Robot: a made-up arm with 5 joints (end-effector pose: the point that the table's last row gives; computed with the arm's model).
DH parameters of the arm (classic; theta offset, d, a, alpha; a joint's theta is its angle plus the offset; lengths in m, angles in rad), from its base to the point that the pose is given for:
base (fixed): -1.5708 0.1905 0 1.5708
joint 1: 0 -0.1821 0.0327 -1.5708
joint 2: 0 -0.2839 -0.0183 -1.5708
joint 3: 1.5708 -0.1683 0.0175 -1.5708
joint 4: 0 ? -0.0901 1.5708
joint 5: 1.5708 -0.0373 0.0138 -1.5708
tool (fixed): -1.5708 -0.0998 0 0
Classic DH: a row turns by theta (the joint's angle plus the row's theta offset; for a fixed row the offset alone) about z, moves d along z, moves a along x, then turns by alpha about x.
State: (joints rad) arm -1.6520 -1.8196 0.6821 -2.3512 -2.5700
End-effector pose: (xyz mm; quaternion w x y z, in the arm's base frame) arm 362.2 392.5 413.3 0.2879 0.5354 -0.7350 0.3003
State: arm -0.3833 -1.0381 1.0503 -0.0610 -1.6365
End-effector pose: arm 28.8 218.5 -26.8 0.8496 -0.0940 0.2301 -0.4652
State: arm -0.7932 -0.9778 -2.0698 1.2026 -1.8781
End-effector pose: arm 205.8 257.5 51.9 0.1304 0.4939 -0.7469 -0.4257
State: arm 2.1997 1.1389 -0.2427 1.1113 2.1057
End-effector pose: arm 0.2 -190.9 331.3 0.7265 -0.4035 0.1230 -0.5424
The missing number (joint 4, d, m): 0.0652
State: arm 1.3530 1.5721 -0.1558 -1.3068 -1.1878
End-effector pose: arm 192.7 -369.2 364.2 0.5235 -0.3884 -0.4214 0.6305
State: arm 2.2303 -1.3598 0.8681 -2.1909 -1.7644
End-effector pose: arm 207.8 -422.6 262.0 0.3618 -0.0680 0.8555 0.3642
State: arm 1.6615 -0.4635 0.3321 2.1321 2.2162
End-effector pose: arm 247.7 -317.2 93.4 0.4028 0.4017 -0.2665 -0.7780
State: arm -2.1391 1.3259 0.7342 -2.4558 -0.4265
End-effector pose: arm 81.8 320.5 220.6 0.1822 -0.7608 0.1054 0.6139
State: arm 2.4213 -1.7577 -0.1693 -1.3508 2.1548
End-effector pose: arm 394.4 -412.9 263.3 0.4628 -0.5885 -0.1980 0.6327
